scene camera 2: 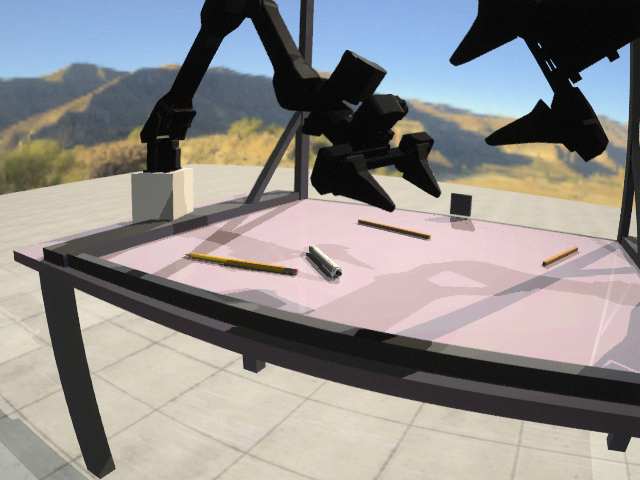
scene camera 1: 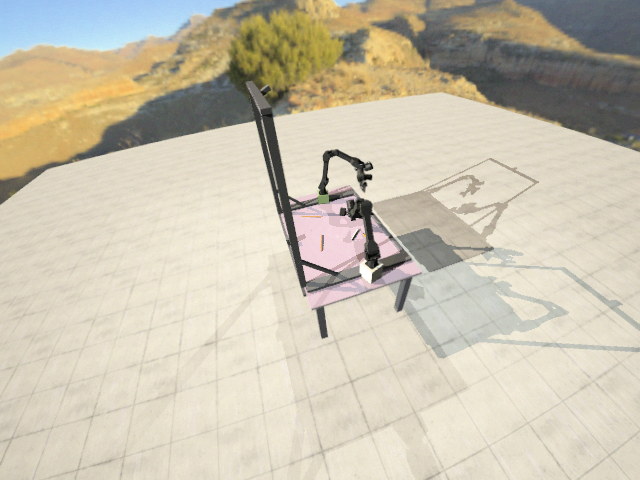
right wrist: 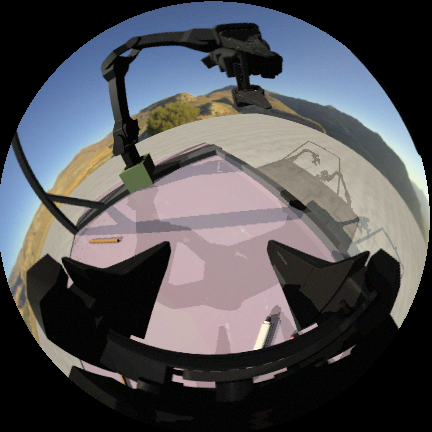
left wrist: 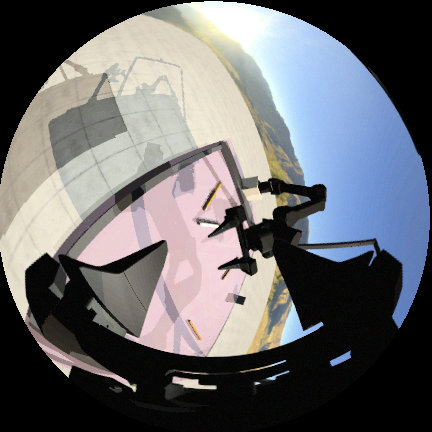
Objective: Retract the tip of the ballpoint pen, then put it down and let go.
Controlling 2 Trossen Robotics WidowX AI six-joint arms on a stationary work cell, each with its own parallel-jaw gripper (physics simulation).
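Frame: origin at the left arm's base, x left, y back, z up, level; millimetres.
Seen in the pictures: left gripper, fingertip midpoint: (scene camera 2: 469,100) (scene camera 1: 363,190) (right wrist: 270,84) (left wrist: 221,246); right gripper, fingertip midpoint: (scene camera 2: 417,202) (right wrist: 219,246) (left wrist: 212,253); left arm's base, origin of the base link: (scene camera 1: 322,192) (right wrist: 133,162); right arm's base, origin of the base link: (scene camera 2: 162,170) (scene camera 1: 371,264) (left wrist: 259,187).
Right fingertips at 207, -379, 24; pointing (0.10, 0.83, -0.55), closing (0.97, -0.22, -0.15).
Note:
Pixels of each thing's top centre, then the offset from my right fingertips to it, as dx, dy, dz. Level surfaces: height alone.
- thick white barrel with a dark end, middle of its top: (scene camera 2: 322,253) (right wrist: 255,360) (left wrist: 212,224) (scene camera 1: 354,233) +5, -148, -93
- pink table, its level: dz -108
- yellow pencil, middle of its top: (scene camera 2: 235,258) (left wrist: 214,193) +101, -226, -100
The ballpoint pen, a thick white barrel with a dark end (scene camera 1: 355,234) (scene camera 2: 324,260) (left wrist: 207,224) (right wrist: 263,334), lies on the pink table (scene camera 2: 516,325). Whether its tip is out is too small to tell. My right gripper (scene camera 2: 416,202) (left wrist: 212,253) (right wrist: 219,246) is open and empty, raised above the table, beyond the pen and to its right in scene camera 2. My left gripper (scene camera 1: 363,188) (scene camera 2: 469,103) (left wrist: 221,246) is open and empty, high over the table and well away from the pen.
A yellow pencil (scene camera 2: 242,263) (left wrist: 212,195) lies close beside the pen. Two orange sticks (scene camera 2: 393,229) (scene camera 2: 559,256) lie farther back. Dark rails (scene camera 2: 361,341) edge the table, and a tall dark frame (scene camera 1: 279,170) stands at one side.

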